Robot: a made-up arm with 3 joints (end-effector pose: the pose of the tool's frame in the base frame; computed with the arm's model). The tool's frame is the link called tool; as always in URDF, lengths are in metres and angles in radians.
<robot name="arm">
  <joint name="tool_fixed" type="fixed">
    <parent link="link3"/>
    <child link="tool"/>
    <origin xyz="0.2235 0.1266 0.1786" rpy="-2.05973 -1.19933 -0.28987"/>
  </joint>
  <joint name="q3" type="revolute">
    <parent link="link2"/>
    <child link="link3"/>
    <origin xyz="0.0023 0.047 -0.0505" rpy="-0.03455 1.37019 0"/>
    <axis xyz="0 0 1"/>
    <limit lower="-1.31" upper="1.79" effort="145" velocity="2.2"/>
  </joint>
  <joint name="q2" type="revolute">
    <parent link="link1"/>
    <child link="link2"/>
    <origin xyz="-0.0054 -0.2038 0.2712" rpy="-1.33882 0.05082 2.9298"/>
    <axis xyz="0 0 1"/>
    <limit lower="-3.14" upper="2.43" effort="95" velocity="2"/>
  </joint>
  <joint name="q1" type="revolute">
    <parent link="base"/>
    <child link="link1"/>
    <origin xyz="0.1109 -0.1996 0.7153" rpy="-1.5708 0 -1.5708"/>
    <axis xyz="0 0 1"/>
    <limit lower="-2.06" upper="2.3" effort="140" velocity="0.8"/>
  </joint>
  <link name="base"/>
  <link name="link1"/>
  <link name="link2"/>
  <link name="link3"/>
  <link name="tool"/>
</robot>
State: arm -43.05 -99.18 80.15
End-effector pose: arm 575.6 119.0 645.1 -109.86 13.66 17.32
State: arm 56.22 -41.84 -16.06
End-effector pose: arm 374.1 -4.9 809.3 -98.23 -50.15 15.61
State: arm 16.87 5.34 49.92
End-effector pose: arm 48.3 -123.0 935.4 -45.85 -72.88 92.65
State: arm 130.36 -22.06 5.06
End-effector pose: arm 216.1 -313.5 912.6 -8.32 -68.43 -21.78
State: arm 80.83 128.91 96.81
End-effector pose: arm 480.2 -612.4 529.5 -3.04 94.05 -61.44
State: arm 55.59 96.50 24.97
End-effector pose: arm 195.0 -495.3 546.8 -16.19 165.71 -35.60
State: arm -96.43 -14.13 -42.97
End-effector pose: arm 371.8 -320.6 563.2 73.83 26.70 -63.18
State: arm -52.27 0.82 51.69
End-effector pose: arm 60.0 48.0 702.7 -87.29 -5.41 129.79
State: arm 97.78 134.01 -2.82
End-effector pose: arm 301.5 -199.2 398.9 -28.94 128.66 61.25
